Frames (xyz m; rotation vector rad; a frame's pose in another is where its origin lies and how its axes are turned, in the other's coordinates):
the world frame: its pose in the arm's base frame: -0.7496 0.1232 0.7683 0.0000 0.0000 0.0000
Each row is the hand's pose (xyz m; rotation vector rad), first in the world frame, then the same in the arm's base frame.
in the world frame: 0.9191 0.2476 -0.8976 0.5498 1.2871 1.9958
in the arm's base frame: 0.1695 0.3708 -0.1293 0.5498 1.2871 1.9958
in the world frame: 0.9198 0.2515 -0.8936 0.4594 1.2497 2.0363
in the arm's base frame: 0.1702 0.3747 -0.1253 0.4594 1.2497 2.0363
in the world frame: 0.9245 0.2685 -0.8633 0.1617 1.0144 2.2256
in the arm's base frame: 0.1749 0.3917 -0.0950 0.1617 1.0144 2.2256
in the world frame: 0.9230 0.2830 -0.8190 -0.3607 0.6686 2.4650
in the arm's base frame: 0.1734 0.4062 -0.0507 -0.3607 0.6686 2.4650
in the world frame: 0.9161 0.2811 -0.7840 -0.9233 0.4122 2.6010
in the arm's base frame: 0.1665 0.4043 -0.0157 -0.9233 0.4122 2.6010
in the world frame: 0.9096 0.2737 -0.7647 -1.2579 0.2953 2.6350
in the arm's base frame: 0.1600 0.3969 0.0036 -1.2579 0.2953 2.6350
